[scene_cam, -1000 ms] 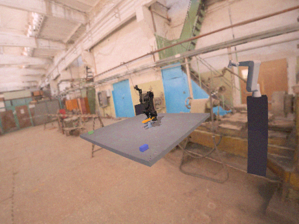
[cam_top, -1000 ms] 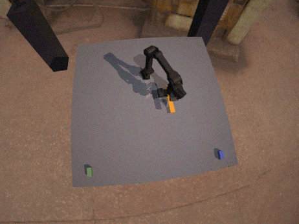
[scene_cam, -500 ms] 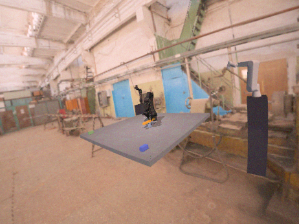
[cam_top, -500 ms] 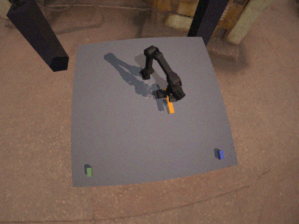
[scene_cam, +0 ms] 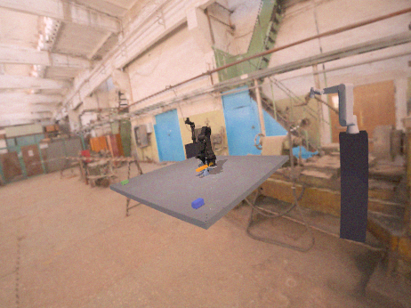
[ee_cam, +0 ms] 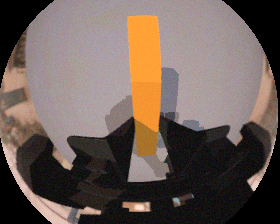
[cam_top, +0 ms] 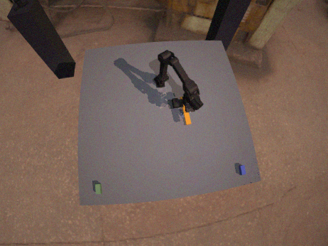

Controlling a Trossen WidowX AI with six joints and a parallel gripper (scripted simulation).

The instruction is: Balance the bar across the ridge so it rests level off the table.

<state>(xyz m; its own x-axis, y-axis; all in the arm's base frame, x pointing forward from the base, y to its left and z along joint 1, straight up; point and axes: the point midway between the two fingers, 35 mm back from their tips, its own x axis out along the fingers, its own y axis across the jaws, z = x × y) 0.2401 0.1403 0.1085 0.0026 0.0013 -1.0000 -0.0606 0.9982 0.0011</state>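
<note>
The bar is 3 cm ahead of my gripper tip. Also, from my gripper tip: green block: 50 cm ahead, 64 cm to the right, 6 cm below; blue block: 50 cm ahead, 36 cm to the left, 6 cm below.
</note>
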